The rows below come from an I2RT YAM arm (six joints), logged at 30 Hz.
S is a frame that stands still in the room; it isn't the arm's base.
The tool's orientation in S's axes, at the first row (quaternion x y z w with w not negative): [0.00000, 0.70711, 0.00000, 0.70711]
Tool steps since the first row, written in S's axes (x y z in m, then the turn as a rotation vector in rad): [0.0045, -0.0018, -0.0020, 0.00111, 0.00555, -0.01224]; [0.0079, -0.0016, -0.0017, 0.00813, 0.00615, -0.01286]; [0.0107, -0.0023, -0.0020, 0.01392, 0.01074, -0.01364]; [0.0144, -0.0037, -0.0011, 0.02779, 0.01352, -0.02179]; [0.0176, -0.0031, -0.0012, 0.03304, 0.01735, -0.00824]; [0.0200, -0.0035, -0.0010, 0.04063, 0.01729, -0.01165]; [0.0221, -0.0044, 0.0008, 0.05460, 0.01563, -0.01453]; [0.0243, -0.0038, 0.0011, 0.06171, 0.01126, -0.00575]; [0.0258, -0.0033, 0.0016, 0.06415, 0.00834, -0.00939]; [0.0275, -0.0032, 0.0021, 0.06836, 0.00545, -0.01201]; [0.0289, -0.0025, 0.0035, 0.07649, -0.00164, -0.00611]
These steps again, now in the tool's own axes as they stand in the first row. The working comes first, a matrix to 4 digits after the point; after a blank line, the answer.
The tool's axes in the first row as the columns of a matrix, in S's axes (used below as rounded here):
[0.0000, 0.0000, 1.0000]
[0.0000, 1.0000, 0.0000]
[-1.0000, 0.0000, 0.0000]

[0.0020, -0.0018, 0.0045, 0.01224, 0.00555, 0.00111]; [0.0017, -0.0016, 0.0079, 0.01286, 0.00615, 0.00813]; [0.0020, -0.0023, 0.0107, 0.01364, 0.01074, 0.01392]; [0.0011, -0.0037, 0.0144, 0.02179, 0.01352, 0.02779]; [0.0012, -0.0031, 0.0176, 0.00824, 0.01735, 0.03304]; [0.0010, -0.0035, 0.0200, 0.01165, 0.01729, 0.04063]; [-0.0008, -0.0044, 0.0221, 0.01453, 0.01563, 0.05460]; [-0.0011, -0.0038, 0.0243, 0.00575, 0.01126, 0.06171]; [-0.0016, -0.0033, 0.0258, 0.00939, 0.00834, 0.06415]; [-0.0021, -0.0032, 0.0275, 0.01201, 0.00545, 0.06836]; [-0.0035, -0.0025, 0.0289, 0.00611, -0.00164, 0.07649]
